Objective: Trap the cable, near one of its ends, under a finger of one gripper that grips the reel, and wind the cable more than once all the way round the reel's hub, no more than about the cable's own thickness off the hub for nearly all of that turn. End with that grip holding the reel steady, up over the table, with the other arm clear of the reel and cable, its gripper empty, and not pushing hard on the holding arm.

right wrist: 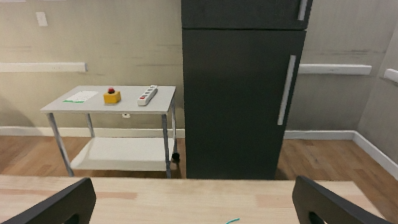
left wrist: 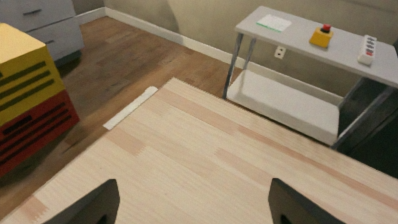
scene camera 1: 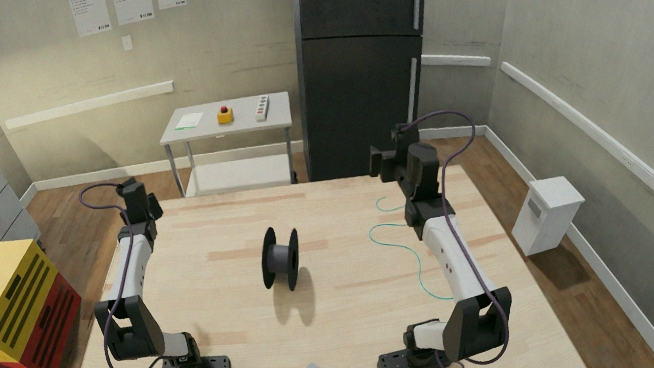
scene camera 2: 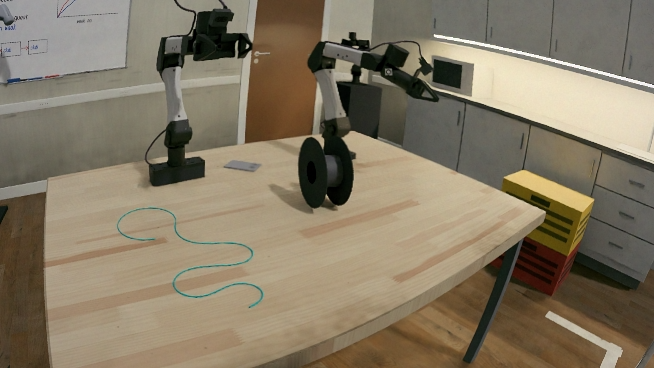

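Note:
Black reel (scene camera 2: 329,170), visible also as the reel (scene camera 1: 274,257). In the left wrist view the reel is out of frame; in the right wrist view the reel is out of frame. Arm base (scene camera 2: 165,178) present. Left gripper (scene camera 2: 437,100), again the left gripper (left wrist: 194,188). Right gripper (scene camera 2: 234,47), with further views of the right gripper (scene camera 1: 389,145) and the right gripper (right wrist: 194,187).

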